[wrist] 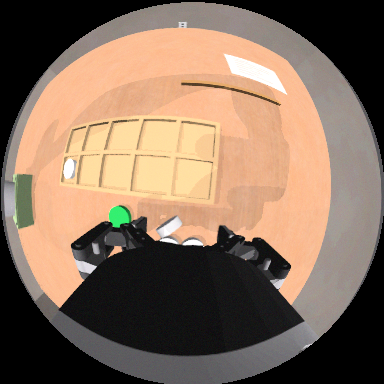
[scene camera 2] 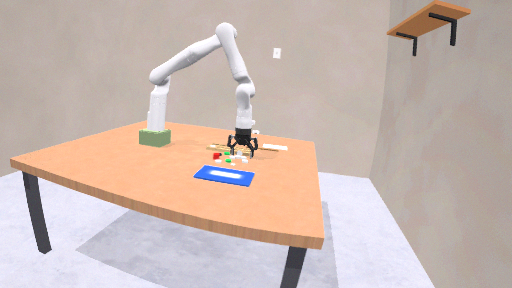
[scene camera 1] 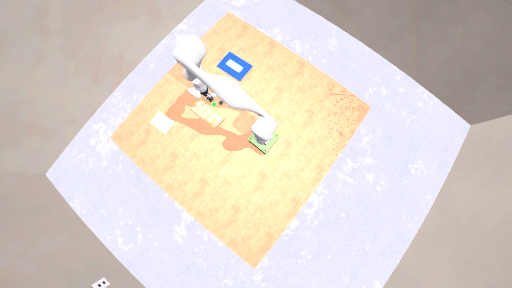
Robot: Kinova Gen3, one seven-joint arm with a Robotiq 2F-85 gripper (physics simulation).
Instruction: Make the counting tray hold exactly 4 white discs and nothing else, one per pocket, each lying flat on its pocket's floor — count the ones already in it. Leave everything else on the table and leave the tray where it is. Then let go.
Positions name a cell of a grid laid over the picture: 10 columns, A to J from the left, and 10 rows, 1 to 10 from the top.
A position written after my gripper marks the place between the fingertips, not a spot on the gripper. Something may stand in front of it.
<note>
I see my gripper (wrist: E6) and a wooden counting tray (wrist: E5).
</note>
